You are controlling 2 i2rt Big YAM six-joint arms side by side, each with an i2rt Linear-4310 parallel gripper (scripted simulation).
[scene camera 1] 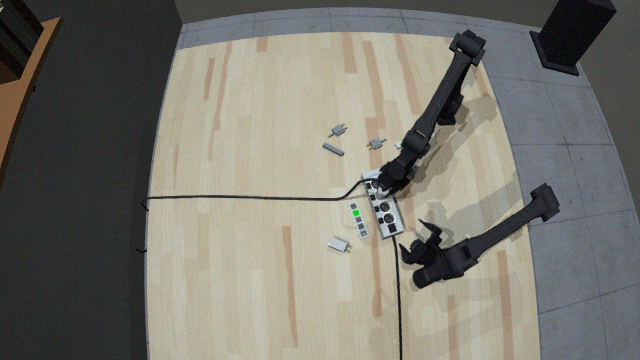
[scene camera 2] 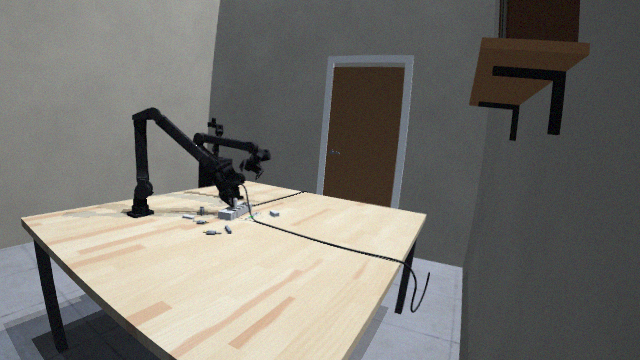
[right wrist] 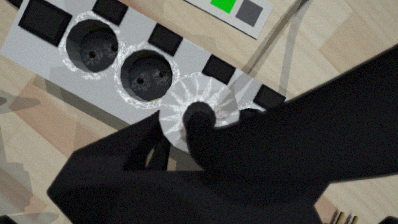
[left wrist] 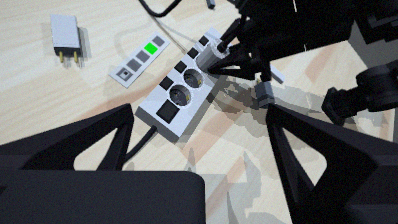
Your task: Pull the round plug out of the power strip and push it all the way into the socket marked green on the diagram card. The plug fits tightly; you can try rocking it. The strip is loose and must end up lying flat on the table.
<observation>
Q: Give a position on a round white plug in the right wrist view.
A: At 197, 95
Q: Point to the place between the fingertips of my right gripper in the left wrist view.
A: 209, 62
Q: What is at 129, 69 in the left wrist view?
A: A diagram card.
</observation>
